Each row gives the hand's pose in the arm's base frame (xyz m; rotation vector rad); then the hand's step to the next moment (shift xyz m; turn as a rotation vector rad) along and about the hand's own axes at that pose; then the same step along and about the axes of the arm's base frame.
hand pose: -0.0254 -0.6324 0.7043 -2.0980 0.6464 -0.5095
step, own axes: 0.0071 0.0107 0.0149 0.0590 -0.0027 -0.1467
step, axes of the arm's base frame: 0.0112 -0.0005 -0.0162 -0.0361 -0.1251 0.0897
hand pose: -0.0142 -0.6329 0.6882 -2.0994 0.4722 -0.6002
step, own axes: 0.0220 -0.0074 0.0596 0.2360 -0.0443 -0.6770
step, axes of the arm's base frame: 0.0529 0.0310 -0.0183 -0.1926 -0.5409 0.4317
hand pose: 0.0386 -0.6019 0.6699 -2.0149 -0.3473 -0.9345
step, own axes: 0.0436 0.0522 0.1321 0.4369 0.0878 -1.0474
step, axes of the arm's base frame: 0.1225 0.0711 -0.0450 -0.1633 -0.9357 0.6272
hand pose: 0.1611 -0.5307 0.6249 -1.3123 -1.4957 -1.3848
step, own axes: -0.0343 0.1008 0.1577 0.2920 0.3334 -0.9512
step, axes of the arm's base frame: 0.1267 0.1377 -0.0347 0.1205 -0.8937 0.5367
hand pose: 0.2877 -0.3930 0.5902 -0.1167 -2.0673 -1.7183
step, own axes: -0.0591 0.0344 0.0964 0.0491 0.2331 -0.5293
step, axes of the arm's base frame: 0.0375 0.1120 -0.0035 0.1850 -0.4624 0.2982
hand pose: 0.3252 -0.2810 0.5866 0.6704 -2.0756 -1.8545
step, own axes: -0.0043 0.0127 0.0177 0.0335 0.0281 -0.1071
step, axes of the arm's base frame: -0.0071 0.0182 0.0105 0.0203 -0.1069 0.0392
